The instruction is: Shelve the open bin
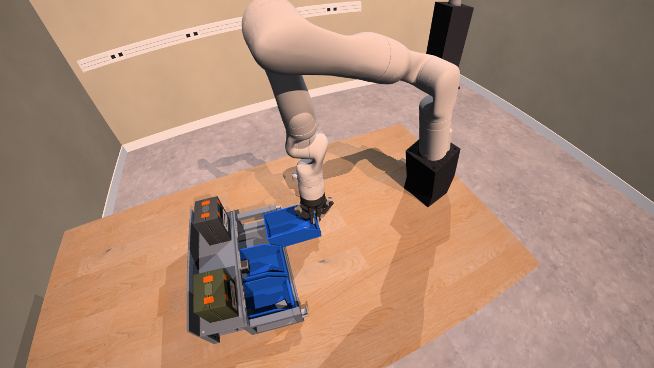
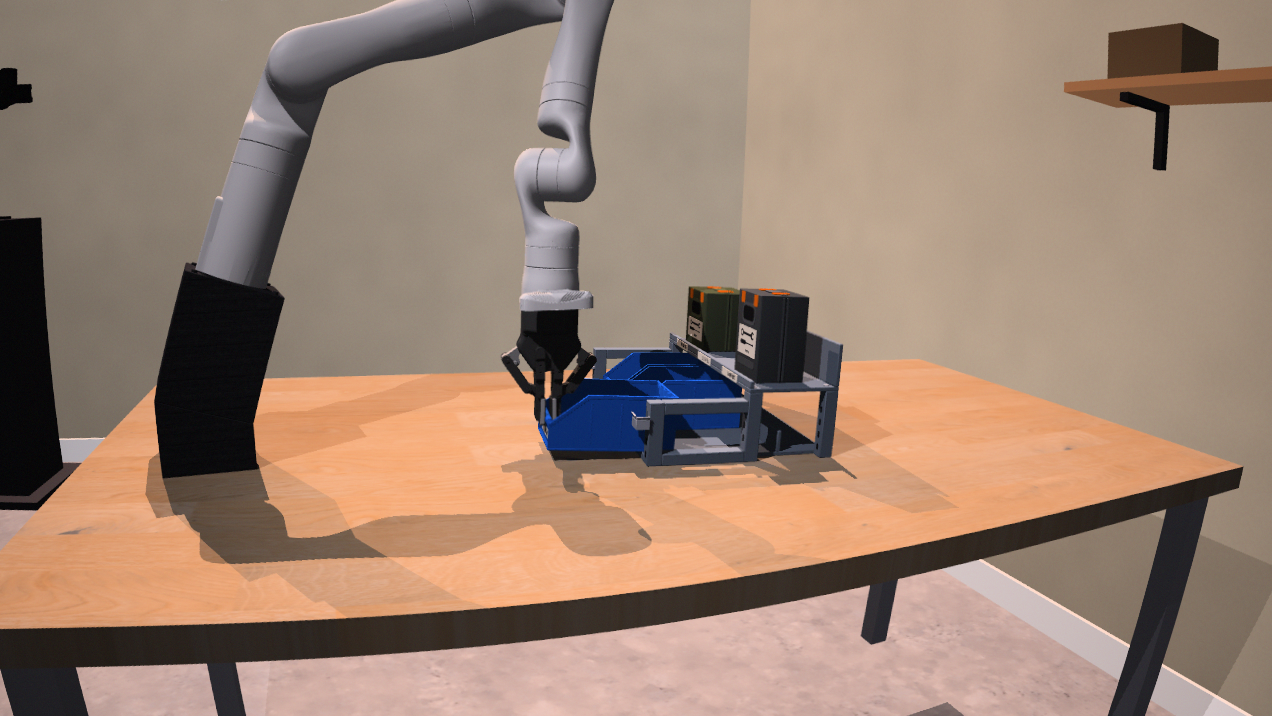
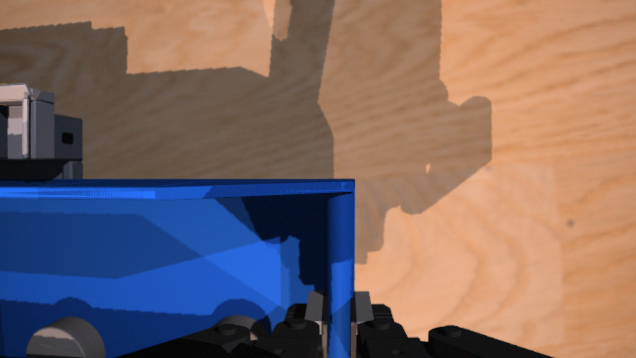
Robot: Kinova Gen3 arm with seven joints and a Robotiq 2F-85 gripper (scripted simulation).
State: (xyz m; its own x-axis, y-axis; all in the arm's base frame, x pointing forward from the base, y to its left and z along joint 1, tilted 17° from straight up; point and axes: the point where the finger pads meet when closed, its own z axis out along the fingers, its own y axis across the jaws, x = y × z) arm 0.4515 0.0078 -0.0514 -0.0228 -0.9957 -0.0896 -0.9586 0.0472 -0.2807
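My hand is 40 mm short of the grey round part, 20 mm to the right of it and 30 mm above it. Also, from my hand: grey shelf: 250 mm ahead, 110 mm to the left, 10 mm above; then black case: 310 mm ahead, 10 mm to the right, 110 mm above; then green case: 320 mm ahead, 220 mm to the left, 90 mm above.
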